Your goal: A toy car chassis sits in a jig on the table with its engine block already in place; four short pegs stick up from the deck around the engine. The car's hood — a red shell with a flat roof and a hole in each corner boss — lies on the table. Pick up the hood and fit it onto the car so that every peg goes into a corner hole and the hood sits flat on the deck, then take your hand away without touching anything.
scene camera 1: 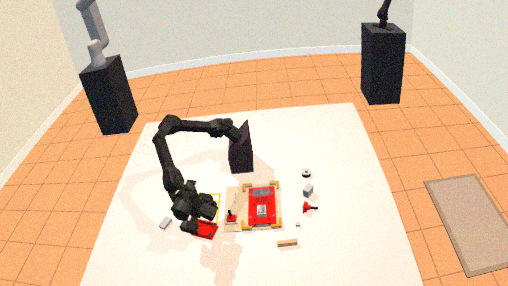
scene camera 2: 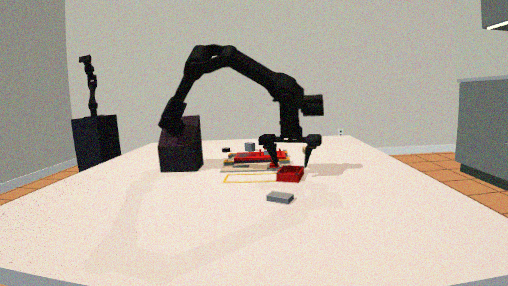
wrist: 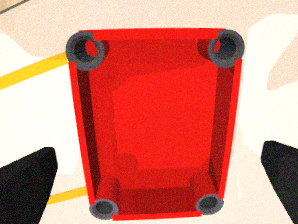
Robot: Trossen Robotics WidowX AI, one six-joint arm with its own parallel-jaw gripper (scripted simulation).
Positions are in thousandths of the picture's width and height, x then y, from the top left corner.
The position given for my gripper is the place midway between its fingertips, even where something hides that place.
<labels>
My gripper shows in scene camera 1 (397,792), in scene camera 2 (572,586) and in the wrist view (542,690).
</labels>
